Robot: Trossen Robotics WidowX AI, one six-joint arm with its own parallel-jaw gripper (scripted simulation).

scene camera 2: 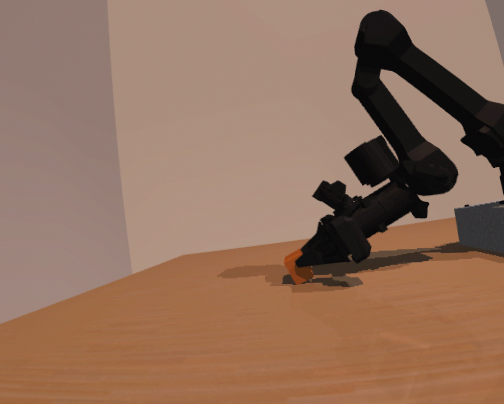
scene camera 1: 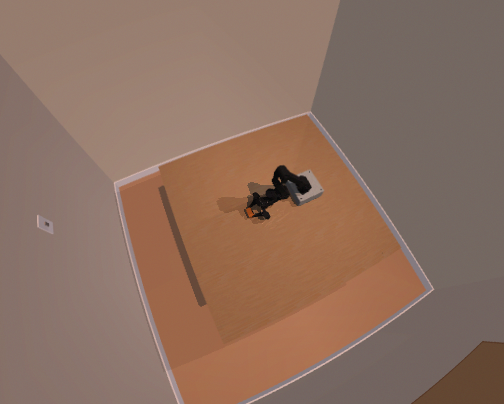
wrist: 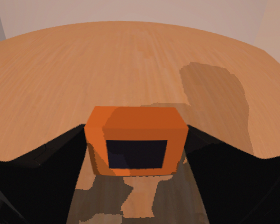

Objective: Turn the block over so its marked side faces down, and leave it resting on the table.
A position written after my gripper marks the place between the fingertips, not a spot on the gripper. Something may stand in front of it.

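Observation:
There is my gripper [scene camera 2: 296, 260], open and holding nothing. The wrist view shows my gripper [wrist: 135, 131] as well.

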